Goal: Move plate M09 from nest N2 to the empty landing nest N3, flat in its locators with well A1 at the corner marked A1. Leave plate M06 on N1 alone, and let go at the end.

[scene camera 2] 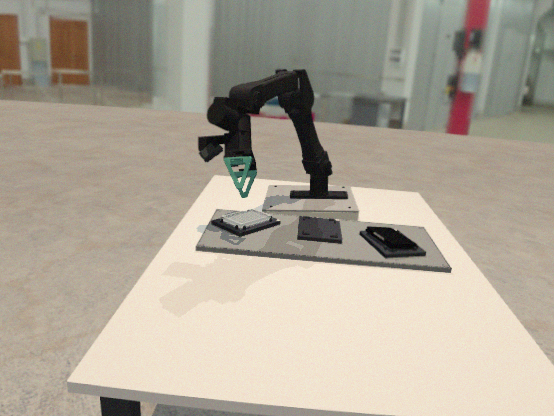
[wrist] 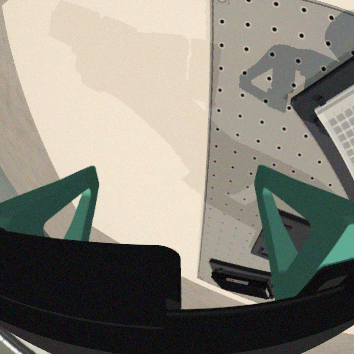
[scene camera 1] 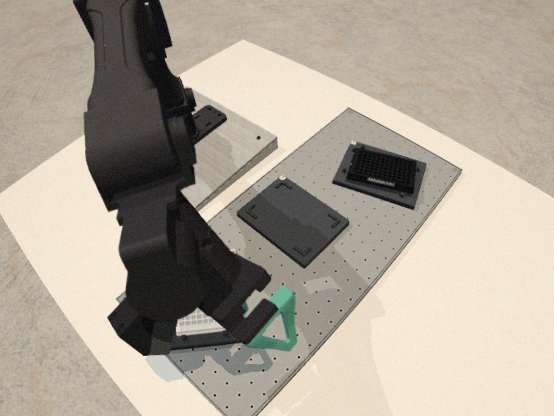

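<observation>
A pale clear plate (scene camera 1: 200, 321) (scene camera 2: 247, 218) (wrist: 344, 122) lies on a dark nest (scene camera 1: 205, 342) (scene camera 2: 242, 232). A black plate (scene camera 1: 382, 170) (scene camera 2: 392, 236) (wrist: 240, 283) lies on another dark nest (scene camera 1: 370, 194) (scene camera 2: 407, 253). The labels are too small to tell which plate is M09 or M06. The empty nest N3 (scene camera 1: 295, 220) (scene camera 2: 320, 230) (wrist: 295, 232) lies between them, four corner locators showing, with a small pale tag (scene camera 1: 282, 177) at one corner. My gripper (scene camera 1: 257, 327) (scene camera 2: 244, 192) (wrist: 176, 173) is open and empty, well above the board near the pale plate. The arm partly hides that plate in scene camera 1.
The perforated grey board (scene camera 1: 370, 270) (scene camera 2: 280, 250) (wrist: 235, 100) bears all three nests and sits on the cream table (scene camera 1: 450, 300) (scene camera 2: 320, 320) (wrist: 135, 60). The arm's base plate (scene camera 1: 240, 145) (scene camera 2: 280, 202) stands behind the board. Shadows of the arm fall across board and table.
</observation>
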